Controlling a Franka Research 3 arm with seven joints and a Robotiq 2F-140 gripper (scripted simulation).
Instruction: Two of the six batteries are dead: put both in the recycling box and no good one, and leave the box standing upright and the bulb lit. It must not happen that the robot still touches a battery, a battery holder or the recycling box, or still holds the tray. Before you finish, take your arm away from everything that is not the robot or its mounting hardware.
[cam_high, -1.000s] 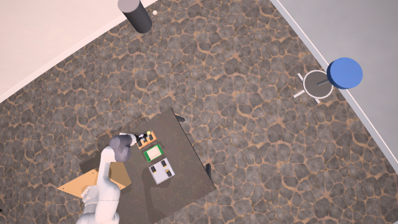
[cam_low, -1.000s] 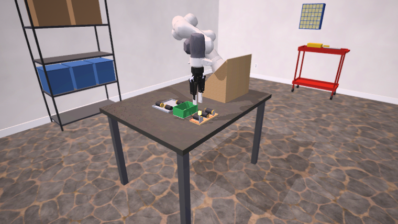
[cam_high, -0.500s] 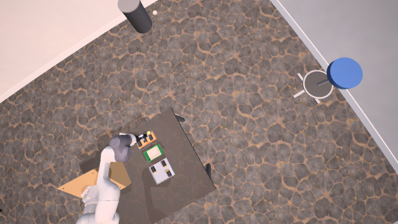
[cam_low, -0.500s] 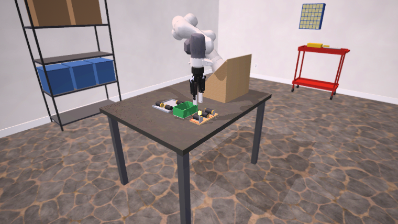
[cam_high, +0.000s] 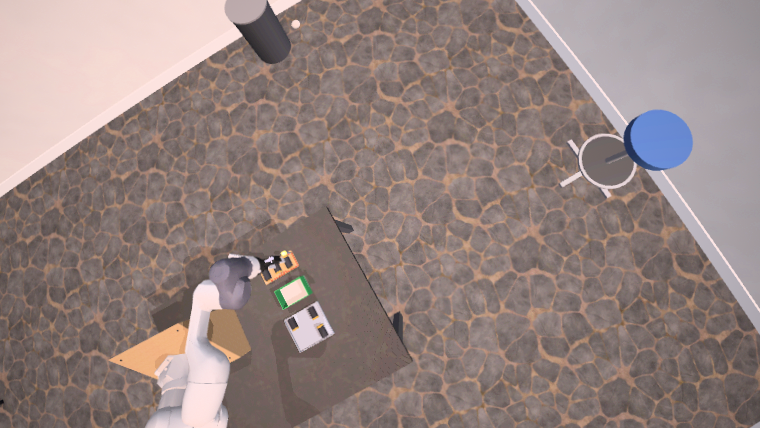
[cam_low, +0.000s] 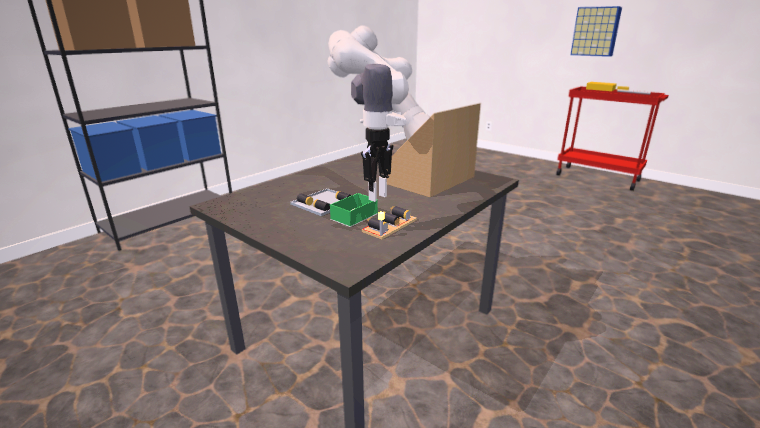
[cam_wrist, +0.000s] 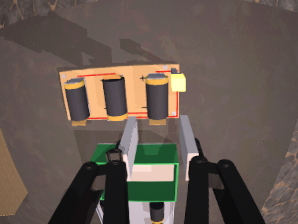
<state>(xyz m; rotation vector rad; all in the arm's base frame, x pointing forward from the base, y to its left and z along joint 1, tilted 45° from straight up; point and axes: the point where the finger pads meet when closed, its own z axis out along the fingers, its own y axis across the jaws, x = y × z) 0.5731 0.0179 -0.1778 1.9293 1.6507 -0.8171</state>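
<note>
The bulb lies 30 mm ahead of my hand, 30 mm to the left of it and 80 mm below it. Also, from my hand: white tray: 100 mm behind, 330 mm to the right, 150 mm below; green recycling box: 60 mm behind, 150 mm to the right, 140 mm below.
</note>
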